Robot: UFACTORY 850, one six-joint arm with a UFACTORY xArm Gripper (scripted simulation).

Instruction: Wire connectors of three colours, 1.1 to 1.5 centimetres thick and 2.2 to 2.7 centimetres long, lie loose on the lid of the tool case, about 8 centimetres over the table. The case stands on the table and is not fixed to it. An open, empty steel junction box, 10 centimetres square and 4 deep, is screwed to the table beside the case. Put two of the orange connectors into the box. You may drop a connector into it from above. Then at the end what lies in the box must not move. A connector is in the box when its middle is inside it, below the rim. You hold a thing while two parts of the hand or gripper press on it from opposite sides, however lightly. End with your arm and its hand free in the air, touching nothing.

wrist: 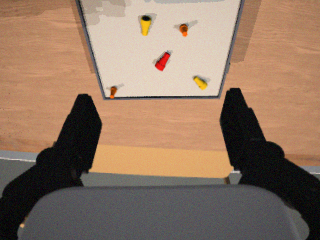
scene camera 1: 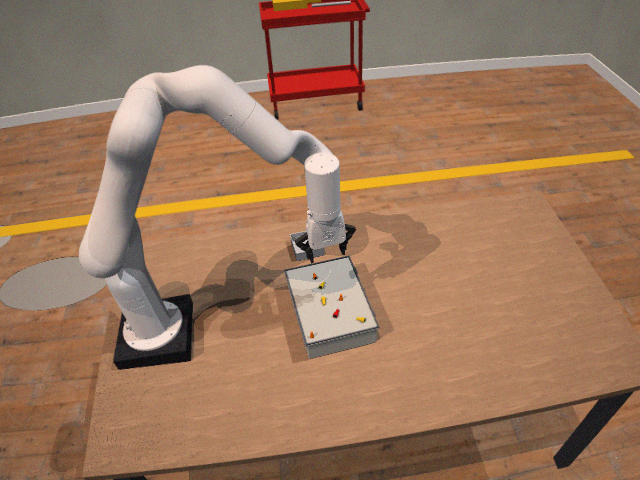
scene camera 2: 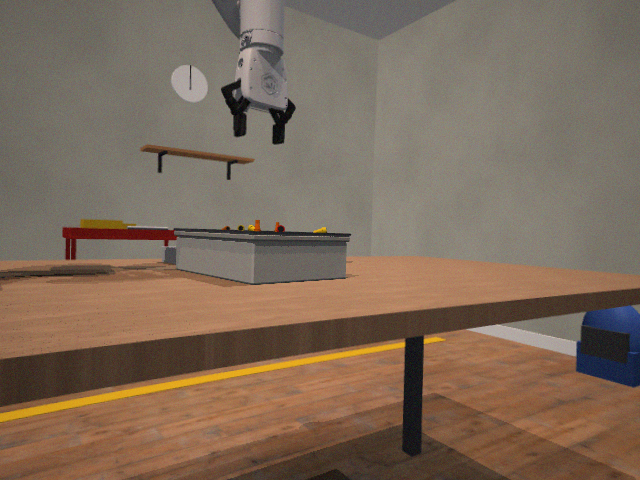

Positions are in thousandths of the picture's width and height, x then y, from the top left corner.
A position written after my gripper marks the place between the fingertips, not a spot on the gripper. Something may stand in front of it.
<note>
I see my gripper (scene camera 2: 405,293) and a grey tool case (scene camera 2: 395,536).
The grey tool case also shows in the wrist view (wrist: 383,240) and in scene camera 1 (scene camera 1: 530,574). My gripper is seen too in the wrist view (wrist: 495,444) and in scene camera 1 (scene camera 1: 510,532).
</note>
